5 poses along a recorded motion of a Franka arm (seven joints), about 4.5 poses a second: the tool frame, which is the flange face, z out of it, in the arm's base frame.
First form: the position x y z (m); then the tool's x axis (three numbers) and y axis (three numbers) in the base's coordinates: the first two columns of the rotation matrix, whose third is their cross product.
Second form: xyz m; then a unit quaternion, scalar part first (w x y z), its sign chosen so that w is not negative. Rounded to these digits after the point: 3 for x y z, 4 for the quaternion.
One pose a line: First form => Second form
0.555 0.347 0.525 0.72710 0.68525 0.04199 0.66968 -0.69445 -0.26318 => 0.555 0.347 0.525 0.1312 -0.9200 -0.3682 0.0297
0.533 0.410 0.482 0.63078 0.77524 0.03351 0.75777 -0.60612 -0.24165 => 0.533 0.410 0.482 0.1171 -0.8954 -0.4280 0.0373
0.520 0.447 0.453 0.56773 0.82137 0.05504 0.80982 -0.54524 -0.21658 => 0.520 0.447 0.453 0.1093 -0.8786 -0.4642 0.0264
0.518 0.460 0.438 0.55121 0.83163 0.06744 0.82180 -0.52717 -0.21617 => 0.518 0.460 0.438 0.1118 -0.8736 -0.4732 0.0220
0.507 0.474 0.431 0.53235 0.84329 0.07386 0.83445 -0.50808 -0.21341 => 0.507 0.474 0.431 0.1119 -0.8681 -0.4831 0.0197
